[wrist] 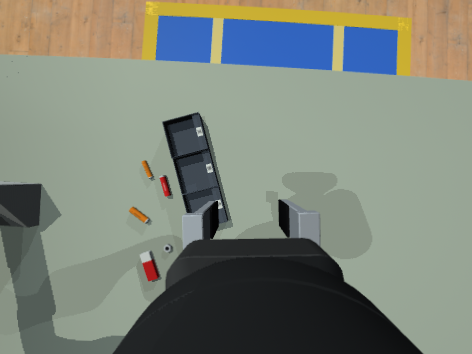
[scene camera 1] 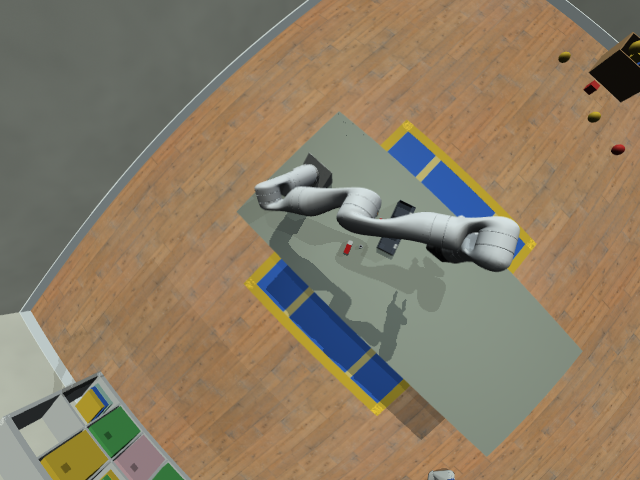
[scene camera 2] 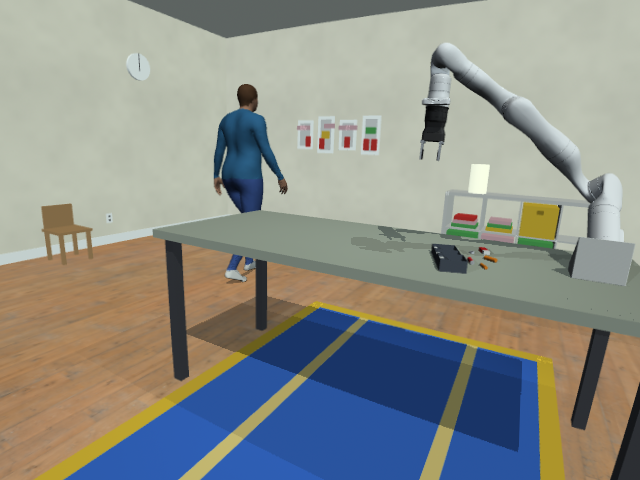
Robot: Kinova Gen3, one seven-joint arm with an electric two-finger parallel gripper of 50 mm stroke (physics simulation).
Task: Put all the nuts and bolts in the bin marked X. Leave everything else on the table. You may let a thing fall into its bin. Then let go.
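Places are measured from the arm's base along level axes (x ahead, y left, z up), in metres.
Pixels of known places: gripper, fingertip midpoint: [wrist: 248,213] [scene camera 2: 429,160]; arm's base, origin of the base link: [scene camera 1: 311,174] [scene camera 2: 603,255].
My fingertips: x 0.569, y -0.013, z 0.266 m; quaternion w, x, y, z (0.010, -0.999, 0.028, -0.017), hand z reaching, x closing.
Ahead of a thing's pixels: the offset from my fingertips to its middle. Level surfaces: height alone.
A small grey ring-shaped nut @(dx -0.182, dy -0.120, dz -0.337 m) [wrist: 167,248] [scene camera 1: 360,246] [scene camera 2: 471,252] lies on the table beside a red-and-white block @(dx -0.228, dy -0.157, dz -0.335 m) [wrist: 149,266] [scene camera 1: 347,248] [scene camera 2: 483,250]. A dark three-compartment bin tray @(dx -0.098, dy +0.053, dz -0.322 m) [wrist: 213,165] [scene camera 2: 450,267] has a white label in each compartment. The letters are too small to read surely, so I cannot tell which is X. My gripper [wrist: 248,213] [scene camera 2: 430,158] is open and empty, pointing down high above the table. In the wrist view its left finger covers part of the tray's lower compartment. No bolt can be made out. In scene camera 1 the arm hides part of the tray.
Two orange cylinders @(dx -0.216, dy +0.068, dz -0.336 m) [wrist: 147,169] @(dx -0.242, dy -0.037, dz -0.334 m) [wrist: 139,215] and a red cylinder @(dx -0.176, dy +0.028, dz -0.334 m) [wrist: 165,186] [scene camera 2: 469,259] lie on the table @(dz -0.341 m) [wrist: 320,115] [scene camera 2: 310,242] left of the tray in the wrist view. The grey base block [scene camera 2: 602,260] stands near them. A person [scene camera 2: 242,144] is beyond the table.
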